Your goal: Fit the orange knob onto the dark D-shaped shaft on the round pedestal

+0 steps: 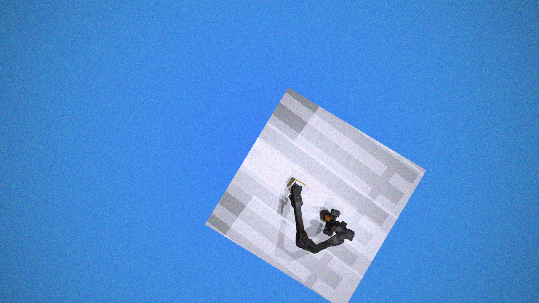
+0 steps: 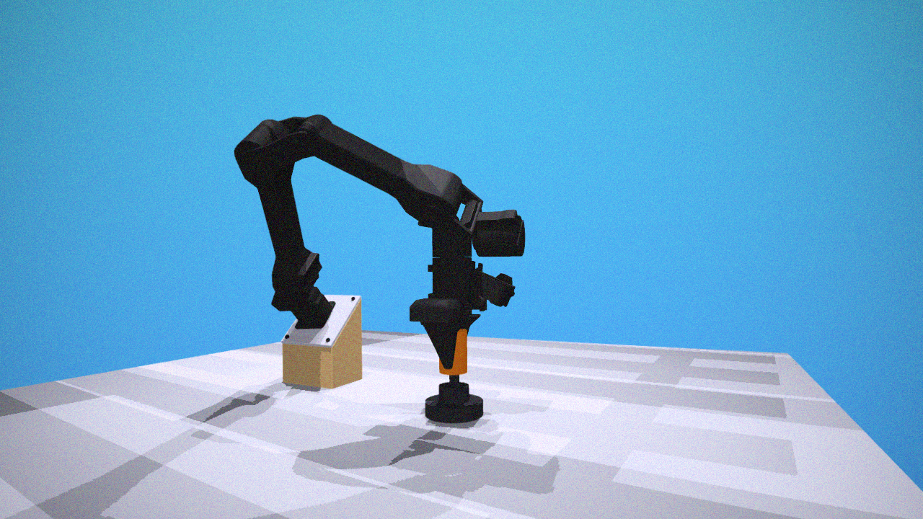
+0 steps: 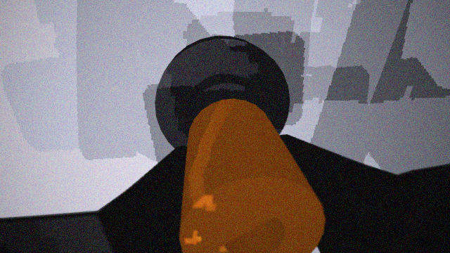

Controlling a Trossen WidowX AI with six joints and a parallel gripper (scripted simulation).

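Now: gripper tip 20 mm below the orange knob. From my gripper tip the other things lie so: pedestal (40 mm below).
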